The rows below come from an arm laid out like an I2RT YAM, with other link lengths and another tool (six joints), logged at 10 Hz.
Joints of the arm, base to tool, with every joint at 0 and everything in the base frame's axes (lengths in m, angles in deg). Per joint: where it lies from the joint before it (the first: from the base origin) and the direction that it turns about. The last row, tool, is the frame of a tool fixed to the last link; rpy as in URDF.
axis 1: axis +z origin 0 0 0.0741
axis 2: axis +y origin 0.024 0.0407 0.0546
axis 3: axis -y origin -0.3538 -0.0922 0
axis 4: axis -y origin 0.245 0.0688 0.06
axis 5: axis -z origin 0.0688 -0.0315 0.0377
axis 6: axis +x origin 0.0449 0 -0.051
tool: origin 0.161 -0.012 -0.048 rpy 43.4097 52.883 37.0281
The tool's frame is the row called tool.
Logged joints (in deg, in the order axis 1, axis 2, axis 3, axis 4, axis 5, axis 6), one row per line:
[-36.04 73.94 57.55 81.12 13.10 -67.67]
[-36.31 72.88 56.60 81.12 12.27 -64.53]
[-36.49 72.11 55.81 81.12 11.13 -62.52]
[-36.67 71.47 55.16 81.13 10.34 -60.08]
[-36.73 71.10 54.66 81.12 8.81 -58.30]
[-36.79 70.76 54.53 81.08 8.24 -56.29]
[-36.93 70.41 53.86 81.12 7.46 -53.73]
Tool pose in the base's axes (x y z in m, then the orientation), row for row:
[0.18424 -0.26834 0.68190 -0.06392 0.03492 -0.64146 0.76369]
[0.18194 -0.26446 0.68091 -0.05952 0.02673 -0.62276 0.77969]
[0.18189 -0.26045 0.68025 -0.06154 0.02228 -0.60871 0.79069]
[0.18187 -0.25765 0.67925 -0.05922 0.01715 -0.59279 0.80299]
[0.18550 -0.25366 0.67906 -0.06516 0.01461 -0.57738 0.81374]
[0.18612 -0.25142 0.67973 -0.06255 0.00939 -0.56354 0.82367]
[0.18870 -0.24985 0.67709 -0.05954 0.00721 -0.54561 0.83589]
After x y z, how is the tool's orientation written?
As a quaternion, x y z w.
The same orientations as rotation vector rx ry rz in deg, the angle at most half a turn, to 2 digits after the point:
[-7.96 4.35 -79.91]
[-7.37 3.31 -77.11]
[-7.59 2.75 -75.07]
[-7.27 2.11 -72.77]
[-7.97 1.79 -70.60]
[-7.62 1.14 -68.66]
[-7.22 0.87 -66.18]

